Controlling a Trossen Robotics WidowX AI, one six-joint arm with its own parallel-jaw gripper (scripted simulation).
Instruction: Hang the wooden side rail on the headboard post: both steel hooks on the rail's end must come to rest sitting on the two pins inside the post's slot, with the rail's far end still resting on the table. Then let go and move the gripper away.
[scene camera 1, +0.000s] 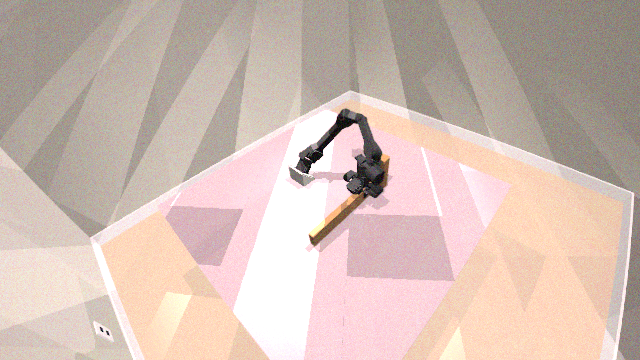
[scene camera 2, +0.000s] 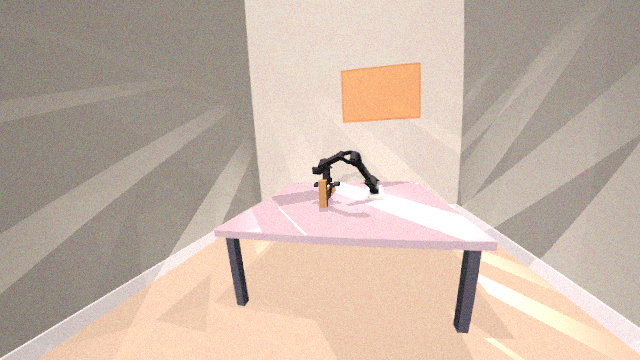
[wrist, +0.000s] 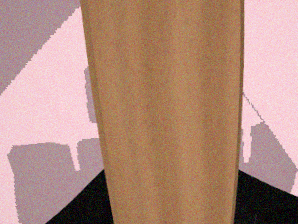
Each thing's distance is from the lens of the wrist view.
my gripper (wrist: 157, 161): 0.10 m
wooden side rail (wrist: 167, 89): 0.04 m
